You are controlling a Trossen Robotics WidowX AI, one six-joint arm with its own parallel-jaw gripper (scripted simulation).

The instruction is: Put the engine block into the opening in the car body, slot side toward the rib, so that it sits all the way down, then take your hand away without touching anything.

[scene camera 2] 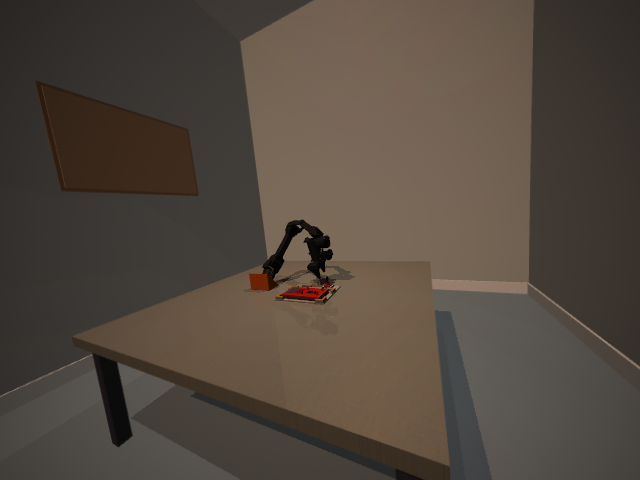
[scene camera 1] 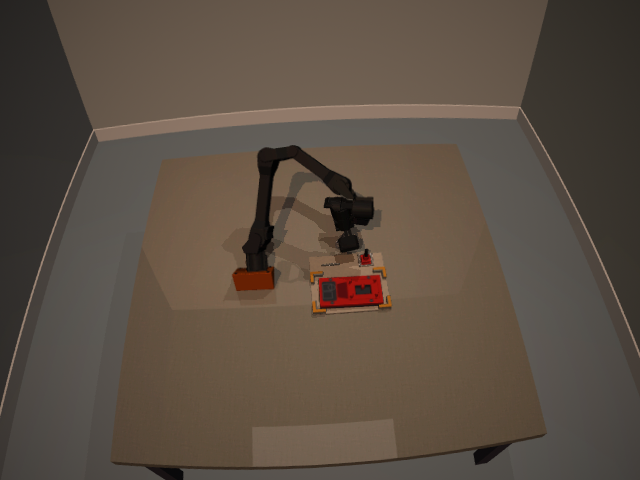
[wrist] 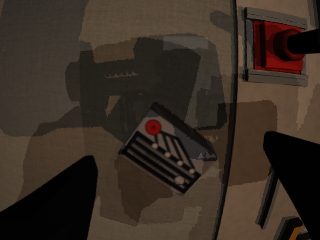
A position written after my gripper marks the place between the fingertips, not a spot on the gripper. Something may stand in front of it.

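My gripper [wrist: 183, 153]: open, holding nothing. Engine block [wrist: 175, 155] here too.
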